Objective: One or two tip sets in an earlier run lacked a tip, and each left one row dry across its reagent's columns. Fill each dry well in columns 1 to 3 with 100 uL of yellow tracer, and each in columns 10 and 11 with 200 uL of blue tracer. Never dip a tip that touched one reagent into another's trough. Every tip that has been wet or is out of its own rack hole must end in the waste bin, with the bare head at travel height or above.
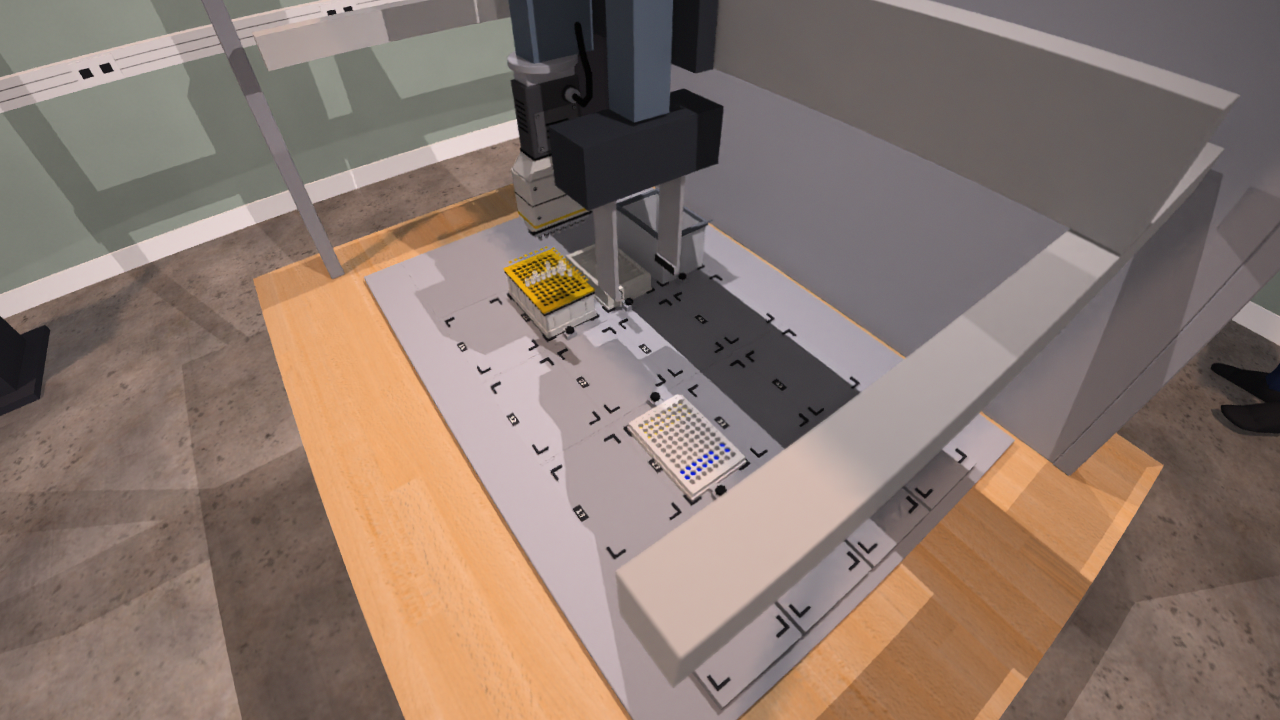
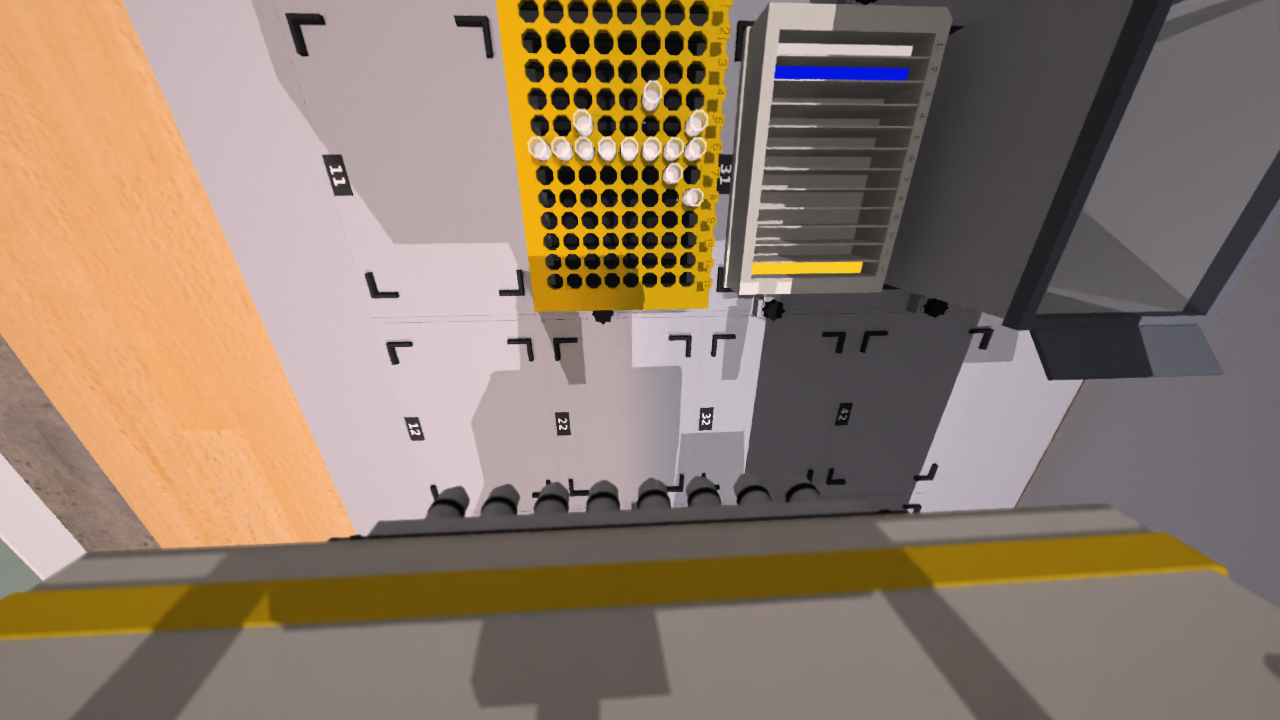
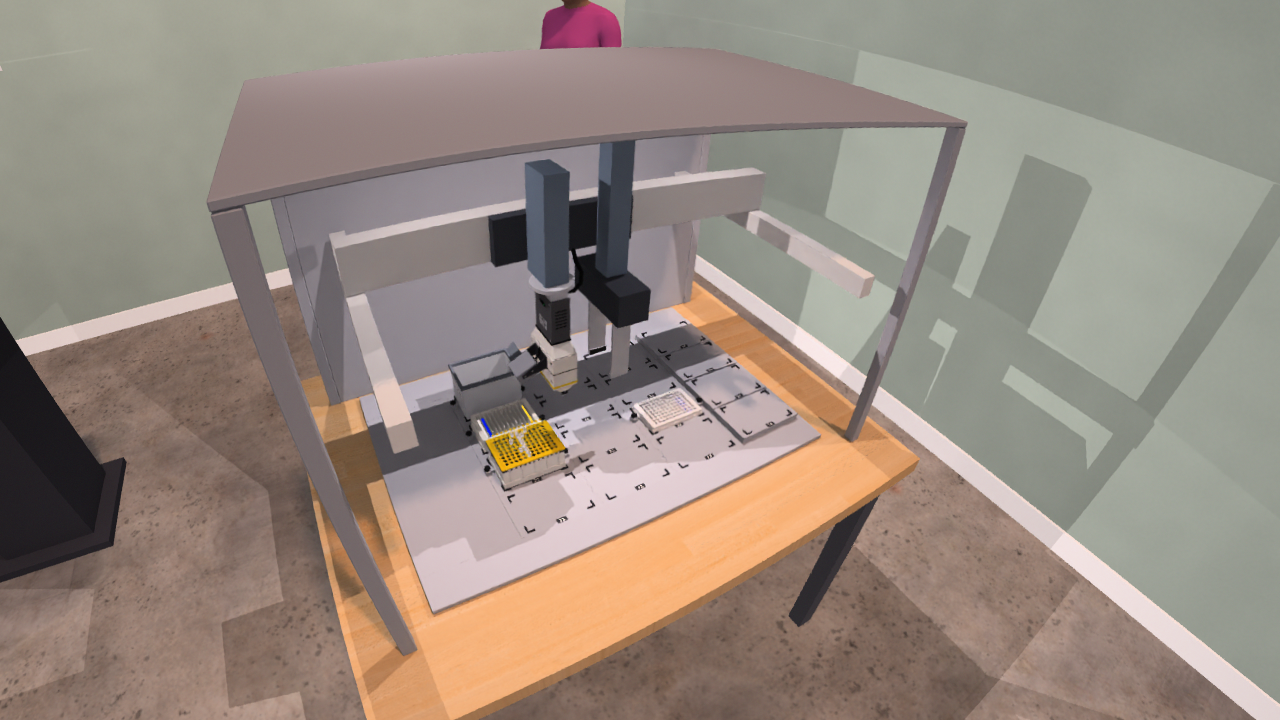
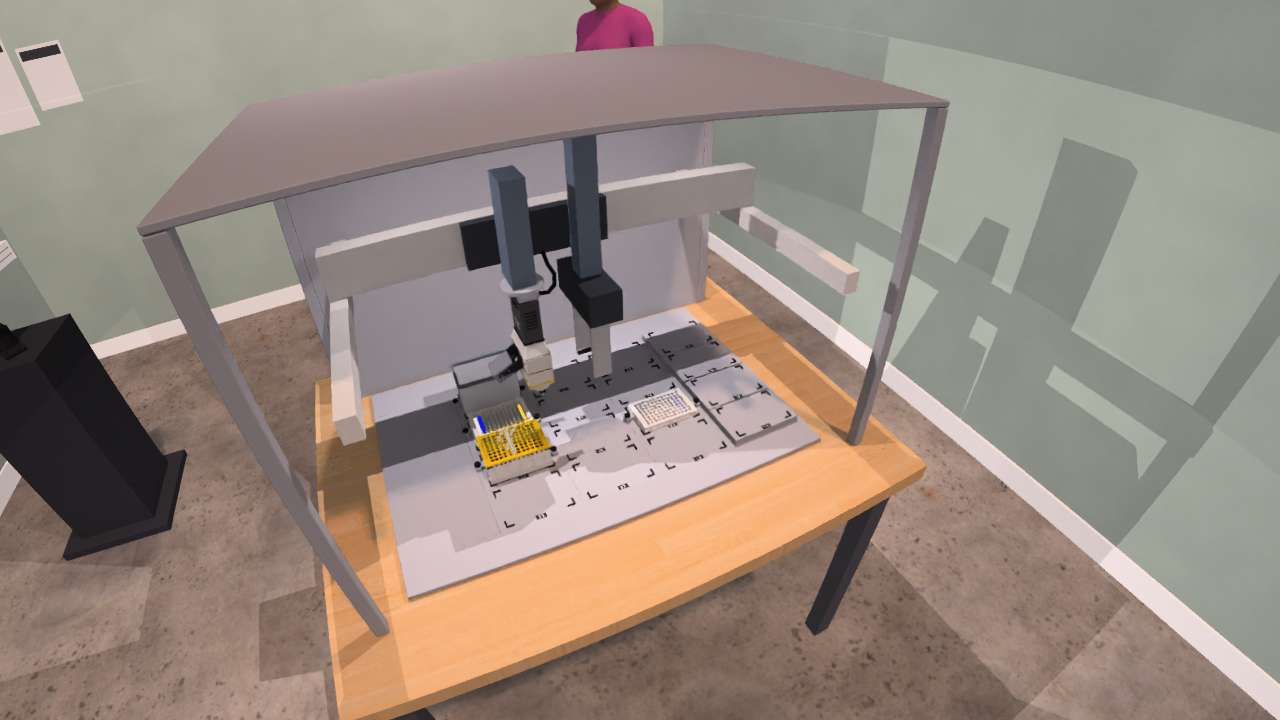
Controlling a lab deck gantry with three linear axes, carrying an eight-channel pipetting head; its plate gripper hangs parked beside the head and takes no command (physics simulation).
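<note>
The pipetting head's nozzles (image 1: 559, 231) (image 2: 626, 497) are bare, above the deck beside the tip rack. My parked plate gripper (image 1: 640, 283) (image 3: 608, 360) (image 4: 592, 360) is open and empty. The yellow tip rack (image 1: 548, 308) (image 2: 617, 297) holds a full line of tips at 6 and single tips around it. The trough reservoir (image 2: 845, 16) stands beside it, with blue (image 2: 841, 73) near one end and yellow (image 2: 805, 267) at the other. The well plate (image 1: 687, 443) (image 3: 667, 409) (image 4: 662, 410) shows blue wells at its near end and faint yellow at the far end; single dry wells are too small to tell.
The grey waste bin (image 2: 1087, 161) (image 3: 487, 396) (image 4: 487, 390) stands behind the reservoir. A raised grey panel (image 3: 738, 394) (image 4: 738, 394) lies beyond the plate. Thin posts (image 3: 904, 286) (image 4: 899, 277) hold the canopy (image 3: 572, 107) (image 4: 546, 107) over the deck. A person in pink (image 3: 581, 25) (image 4: 615, 26) stands behind.
</note>
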